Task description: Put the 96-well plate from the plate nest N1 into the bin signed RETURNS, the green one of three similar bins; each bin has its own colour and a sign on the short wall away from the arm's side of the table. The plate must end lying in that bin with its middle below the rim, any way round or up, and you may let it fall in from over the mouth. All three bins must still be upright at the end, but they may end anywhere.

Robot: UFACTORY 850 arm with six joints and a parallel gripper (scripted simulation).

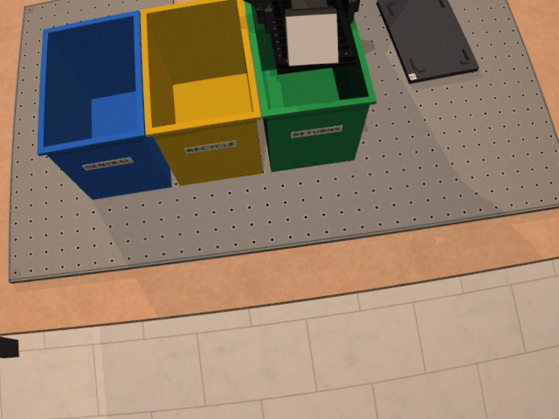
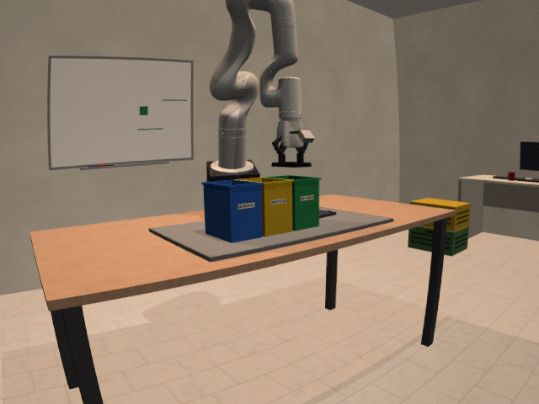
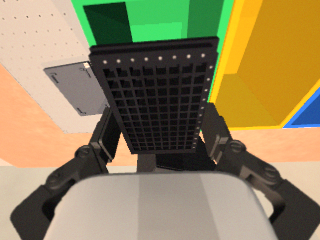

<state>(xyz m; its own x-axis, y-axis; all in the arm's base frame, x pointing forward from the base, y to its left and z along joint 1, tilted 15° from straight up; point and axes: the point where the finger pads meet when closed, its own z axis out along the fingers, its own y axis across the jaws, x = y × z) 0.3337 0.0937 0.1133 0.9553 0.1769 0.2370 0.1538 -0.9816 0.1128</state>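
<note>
The green returns bin lies 15 cm below my hand. From my hand the other things lie so: blue general bin (4 cm ahead, 26 cm to the right, 15 cm below); yellow recycle bin (2 cm ahead, 13 cm to the right, 15 cm below); black 96-well plate (1 cm below).
</note>
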